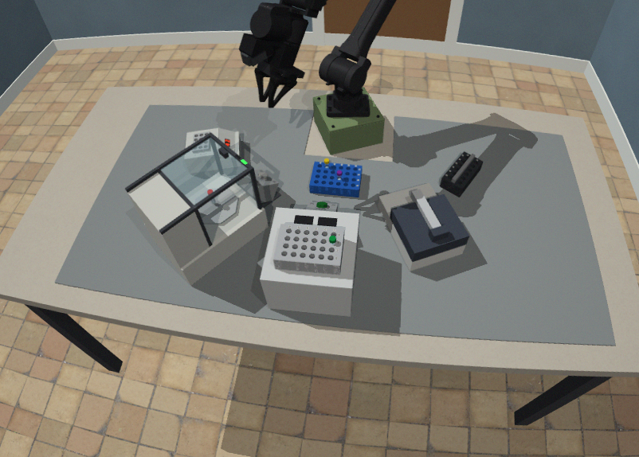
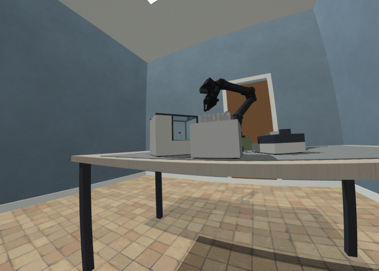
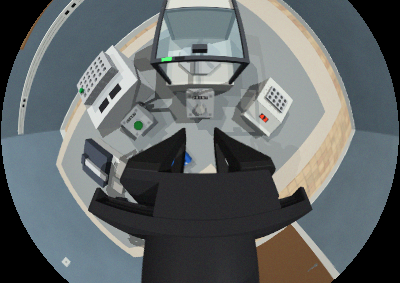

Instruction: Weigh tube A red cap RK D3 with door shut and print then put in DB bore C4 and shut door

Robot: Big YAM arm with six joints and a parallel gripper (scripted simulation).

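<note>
My gripper is now 120 mm to the left of the balance door, 110 mm short of it and 70 mm above it. Also, from my hand: blue tube rack RK 260 mm below, 150 mm to the left; then grey well block 300 mm ahead, 130 mm below, 100 mm to the left; then spectrophotometer SP 350 mm to the left, 210 mm below, 160 mm ahead.
</note>
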